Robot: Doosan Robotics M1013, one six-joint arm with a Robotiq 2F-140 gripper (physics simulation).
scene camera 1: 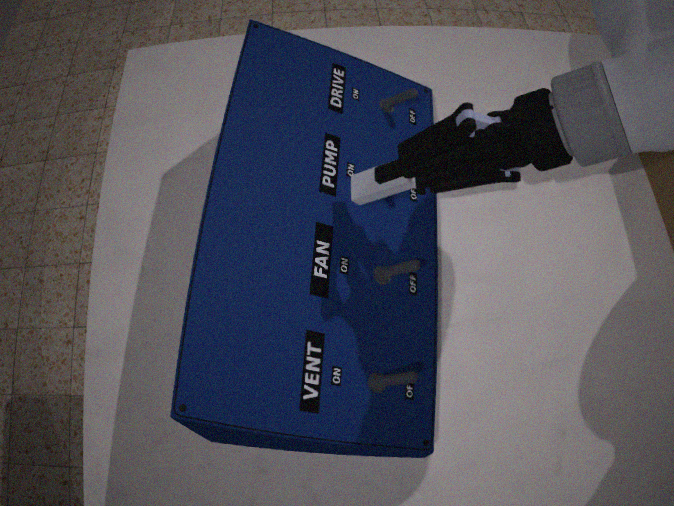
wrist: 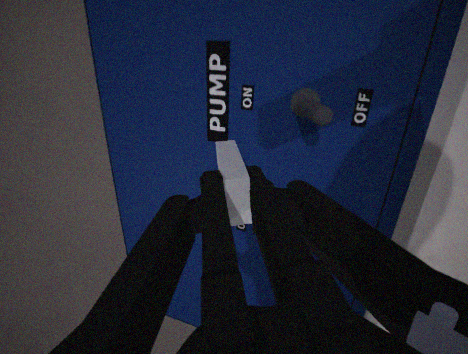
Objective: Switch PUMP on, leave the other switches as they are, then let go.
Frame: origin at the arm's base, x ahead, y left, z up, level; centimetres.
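Seen in the pictures: gripper, fingertip midpoint: (scene camera 1: 355, 190) (wrist: 226, 158).
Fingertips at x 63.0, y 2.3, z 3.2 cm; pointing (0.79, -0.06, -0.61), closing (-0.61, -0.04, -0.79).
Pixels of each thing's top centre, then the offset from my fingertips to it. Level surfaces: height alone.
- PUMP lever, middle of its top: (wrist: 296, 112) dx -5.6, dy -3.9, dz -1.0 cm
- DRIVE lever, middle of its top: (scene camera 1: 402, 88) dx -6.7, dy -15.9, dz -1.0 cm
- FAN lever, middle of its top: (scene camera 1: 402, 261) dx -4.6, dy +8.0, dz -1.0 cm
- VENT lever, middle of its top: (scene camera 1: 398, 375) dx -3.5, dy +20.0, dz -1.0 cm
- pale table, its level: dz -14.0 cm
The blue switch panel (scene camera 1: 261, 179) (wrist: 150, 125) has four grey levers. The PUMP lever (wrist: 311, 106) shows in the wrist view with its thick round end about midway between ON and OFF and its narrower end on the OFF side. In the scene view the gripper covers most of it. The DRIVE lever (scene camera 1: 400, 100), FAN lever (scene camera 1: 400, 271) and VENT lever (scene camera 1: 394, 378) point towards OFF. My gripper (scene camera 1: 364, 187) (wrist: 226, 158) is shut and empty. Its pale tips are over the panel, on the ON side of the PUMP lever and towards the FAN row, apart from the lever.
The panel rests on a pale table (scene camera 1: 522, 261), and its right edge lies below the gripper's body. The FAN lever is the neighbour on the tips' side, and the DRIVE lever is on the other side. The arm reaches in from the right. Tiled floor (scene camera 1: 43, 217) lies beyond the table.
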